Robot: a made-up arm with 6 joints. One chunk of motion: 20 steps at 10 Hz.
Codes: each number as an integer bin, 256 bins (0 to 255) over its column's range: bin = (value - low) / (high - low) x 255, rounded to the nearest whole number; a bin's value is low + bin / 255 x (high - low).
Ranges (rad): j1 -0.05..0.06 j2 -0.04..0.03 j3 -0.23..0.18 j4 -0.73..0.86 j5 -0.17..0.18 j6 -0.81..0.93
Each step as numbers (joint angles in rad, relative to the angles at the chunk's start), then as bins.
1 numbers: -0.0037 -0.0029 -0.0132 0.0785 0.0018 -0.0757
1 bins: 107 135 135 130 125 108
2 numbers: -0.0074 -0.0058 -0.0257 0.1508 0.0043 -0.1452
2 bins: 99 125 127 141 127 97
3 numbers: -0.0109 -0.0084 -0.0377 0.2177 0.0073 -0.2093
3 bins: 91 115 120 152 129 88
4 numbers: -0.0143 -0.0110 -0.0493 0.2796 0.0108 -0.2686
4 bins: 83 106 112 162 132 79
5 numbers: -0.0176 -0.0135 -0.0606 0.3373 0.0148 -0.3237
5 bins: 75 97 105 171 135 71
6 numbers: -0.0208 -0.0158 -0.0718 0.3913 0.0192 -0.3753
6 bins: 68 88 98 180 138 64
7 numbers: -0.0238 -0.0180 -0.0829 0.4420 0.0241 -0.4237
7 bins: 61 80 91 188 141 57
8 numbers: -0.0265 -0.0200 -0.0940 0.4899 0.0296 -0.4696
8 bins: 54 73 85 196 145 50
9 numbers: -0.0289 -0.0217 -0.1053 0.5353 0.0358 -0.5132
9 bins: 49 67 78 203 150 43
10 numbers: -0.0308 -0.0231 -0.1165 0.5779 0.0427 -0.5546
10 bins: 45 62 71 210 155 37
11 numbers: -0.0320 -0.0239 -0.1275 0.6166 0.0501 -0.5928
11 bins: 42 59 64 216 160 32
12 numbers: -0.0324 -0.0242 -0.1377 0.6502 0.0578 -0.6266
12 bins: 41 58 57 221 166 27
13 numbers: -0.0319 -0.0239 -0.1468 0.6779 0.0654 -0.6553
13 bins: 42 59 52 226 172 23
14 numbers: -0.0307 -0.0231 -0.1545 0.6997 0.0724 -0.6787
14 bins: 45 62 47 229 177 19
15 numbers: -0.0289 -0.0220 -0.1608 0.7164 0.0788 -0.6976
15 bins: 49 66 43 232 181 16
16 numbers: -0.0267 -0.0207 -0.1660 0.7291 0.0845 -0.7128
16 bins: 54 70 40 234 185 14
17 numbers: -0.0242 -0.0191 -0.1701 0.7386 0.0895 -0.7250
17 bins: 60 76 37 236 189 12
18 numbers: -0.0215 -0.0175 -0.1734 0.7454 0.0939 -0.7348
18 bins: 66 82 35 237 192 11
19 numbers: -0.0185 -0.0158 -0.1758 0.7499 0.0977 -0.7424
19 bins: 73 88 34 237 195 10
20 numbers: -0.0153 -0.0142 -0.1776 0.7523 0.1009 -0.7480
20 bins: 80 94 33 238 197 9
